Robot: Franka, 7 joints.
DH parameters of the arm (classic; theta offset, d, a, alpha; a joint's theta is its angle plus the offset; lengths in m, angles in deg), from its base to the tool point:
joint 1: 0 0.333 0 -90
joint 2: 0 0 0 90
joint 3: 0 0.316 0.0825 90
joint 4: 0 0 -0.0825 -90
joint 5: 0 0.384 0 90
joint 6: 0 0 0.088 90
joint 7: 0 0.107 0 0
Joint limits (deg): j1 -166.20..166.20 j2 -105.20..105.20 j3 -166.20..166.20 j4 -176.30..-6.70 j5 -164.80..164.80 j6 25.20..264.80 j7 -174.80..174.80
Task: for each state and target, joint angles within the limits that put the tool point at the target. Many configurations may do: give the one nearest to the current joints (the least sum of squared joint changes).
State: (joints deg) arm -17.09 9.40 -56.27 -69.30 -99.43 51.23 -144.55
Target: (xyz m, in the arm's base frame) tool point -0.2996 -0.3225 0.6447
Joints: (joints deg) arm -37.85 -3.54 -75.72 -101.57 -82.27 28.20 -144.55
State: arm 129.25 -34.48 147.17 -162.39 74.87 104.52 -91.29
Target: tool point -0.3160 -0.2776 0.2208
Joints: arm 105.06 -17.26 109.37 -144.06 74.50 107.02 -91.29
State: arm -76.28 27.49 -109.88 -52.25 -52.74 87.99 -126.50
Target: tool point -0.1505 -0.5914 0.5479
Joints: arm -46.78 51.74 -76.91 -77.83 -39.86 71.14 -126.50
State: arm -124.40 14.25 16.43 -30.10 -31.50 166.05 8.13
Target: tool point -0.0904 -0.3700 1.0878
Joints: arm -120.38 13.44 18.46 -30.60 -34.39 177.20 8.13
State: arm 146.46 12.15 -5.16 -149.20 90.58 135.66 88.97
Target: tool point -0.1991 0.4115 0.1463
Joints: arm 134.22 21.22 -17.39 -138.00 90.68 139.17 88.97
